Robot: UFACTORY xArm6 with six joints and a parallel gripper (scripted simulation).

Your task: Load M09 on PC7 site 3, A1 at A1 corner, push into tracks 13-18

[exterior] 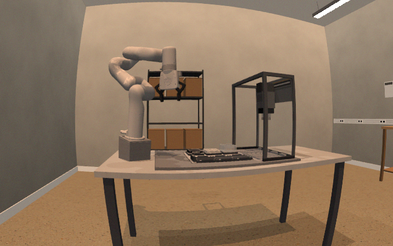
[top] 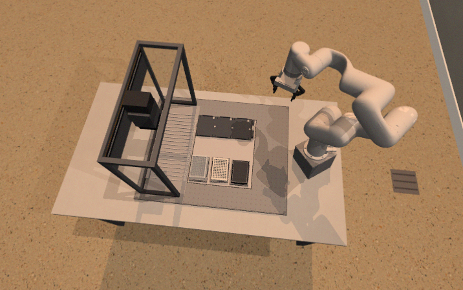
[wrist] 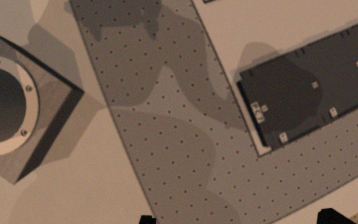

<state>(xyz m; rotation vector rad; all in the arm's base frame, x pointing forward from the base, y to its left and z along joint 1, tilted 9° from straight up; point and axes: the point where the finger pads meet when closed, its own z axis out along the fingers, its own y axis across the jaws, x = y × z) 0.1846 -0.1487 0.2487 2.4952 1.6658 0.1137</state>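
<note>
Now: the deep-well block M09 40 cm ahead of my hand, 30 cm to the left of it and 29 cm below it. Round my hand: dark plate carrier PC7: 29 cm ahead, 4 cm to the left, 31 cm below; then white 96-well plate M06: 29 cm ahead, 30 cm to the left, 31 cm below; then dark plate M60: 18 cm ahead, 30 cm to the left, 31 cm below.
</note>
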